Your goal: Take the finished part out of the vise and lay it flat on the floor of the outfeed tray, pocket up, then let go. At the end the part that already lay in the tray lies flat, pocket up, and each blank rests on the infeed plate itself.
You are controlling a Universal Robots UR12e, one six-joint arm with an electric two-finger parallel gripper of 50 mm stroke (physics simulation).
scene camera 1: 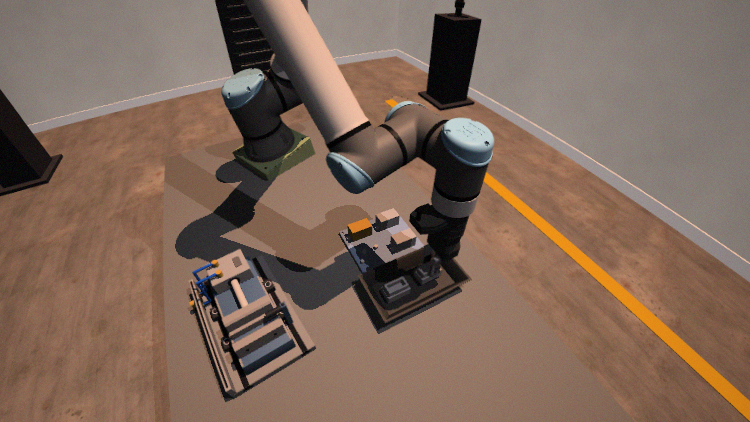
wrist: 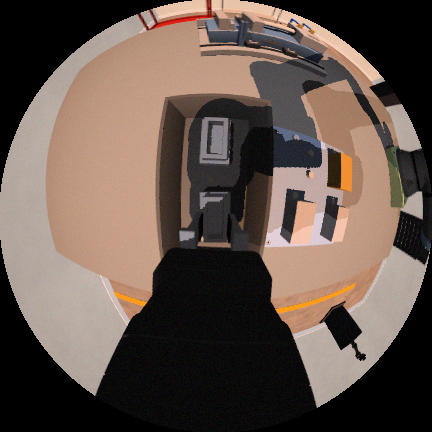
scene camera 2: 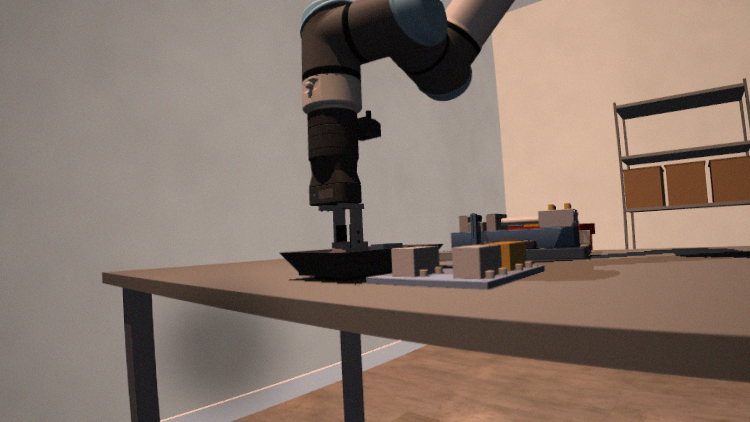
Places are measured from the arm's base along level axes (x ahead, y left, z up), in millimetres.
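Pixels of known places: gripper, fingertip midpoint: (scene camera 1: 429,268) (wrist: 214,221) (scene camera 2: 348,247); arm's base at its link origin: (scene camera 1: 270,144).
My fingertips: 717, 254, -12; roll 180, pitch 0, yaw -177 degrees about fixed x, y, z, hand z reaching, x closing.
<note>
Ahead of a thing's pixels: the offset from my fingertips to its middle, as dx, dy, dz.
My gripper (scene camera 1: 432,266) (scene camera 2: 348,240) (wrist: 214,221) points straight down inside the outfeed tray (scene camera 1: 461,270) (scene camera 2: 335,264) (wrist: 170,175). It is shut on the grey finished part {+1, -4, -9} (scene camera 1: 422,276) (wrist: 206,197), which looks about level; the fingers and shadow cover much of its top. In scene camera 2 the tray wall hides its underside, so I cannot tell whether it touches the floor. The other grey part {+9, -97, -16} (scene camera 1: 395,288) (wrist: 215,140) lies flat, pocket up, apart from it. The vise {-70, -437, +4} (scene camera 1: 241,309) (scene camera 2: 513,238) (wrist: 270,37) shows no part between its jaws.
The infeed plate {-159, -54, -41} (scene camera 1: 377,242) (scene camera 2: 440,280) (wrist: 300,182) stands close beside the tray. Two pale blanks {-211, -11, -19} (scene camera 1: 387,217) {-121, -7, -19} (scene camera 1: 402,239) (scene camera 2: 474,261) (wrist: 302,222) and an orange block {-206, -100, -19} (scene camera 1: 359,229) (scene camera 2: 512,255) (wrist: 345,171) stand upright on it, among small pins.
</note>
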